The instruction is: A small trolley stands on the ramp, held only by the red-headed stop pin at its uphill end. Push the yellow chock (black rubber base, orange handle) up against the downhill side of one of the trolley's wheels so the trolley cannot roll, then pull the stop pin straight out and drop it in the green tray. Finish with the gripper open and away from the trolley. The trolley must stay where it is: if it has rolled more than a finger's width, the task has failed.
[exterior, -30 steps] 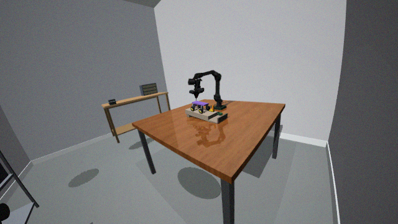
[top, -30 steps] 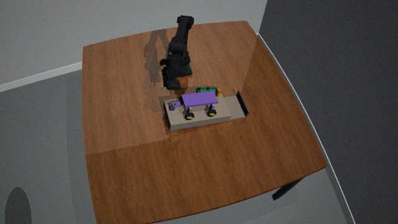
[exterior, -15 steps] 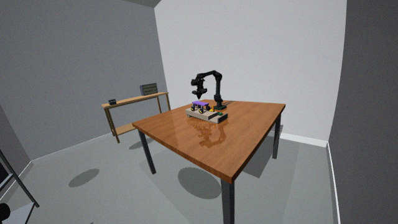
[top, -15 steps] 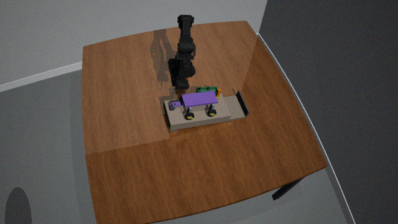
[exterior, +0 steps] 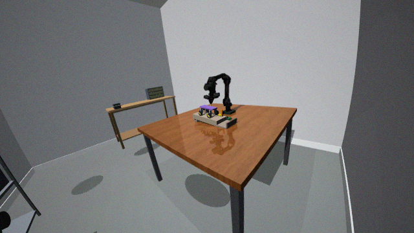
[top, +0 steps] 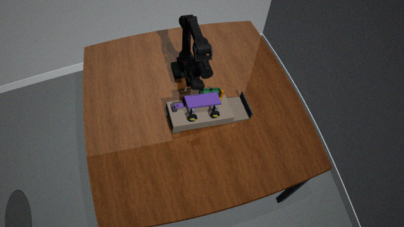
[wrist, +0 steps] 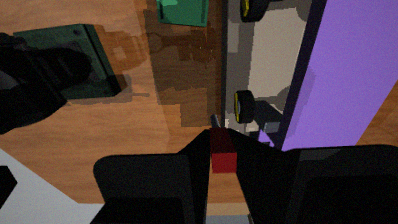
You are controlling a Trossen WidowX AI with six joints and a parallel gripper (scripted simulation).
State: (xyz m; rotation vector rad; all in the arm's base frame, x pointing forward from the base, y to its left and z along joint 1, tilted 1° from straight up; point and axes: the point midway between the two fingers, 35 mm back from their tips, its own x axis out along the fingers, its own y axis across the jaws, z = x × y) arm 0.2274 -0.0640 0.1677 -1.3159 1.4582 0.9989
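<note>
The green tray is 170 mm below my gripper tip, 150 mm to the left of it and 10 mm behind it. Also, from my gripper tip: purple-topped trolley: 100 mm ahead, 50 mm below, 30 mm to the left; red-headed stop pin: right at my gripper tip; grey ramp: 120 mm below, 100 mm ahead, 30 mm to the left.
</note>
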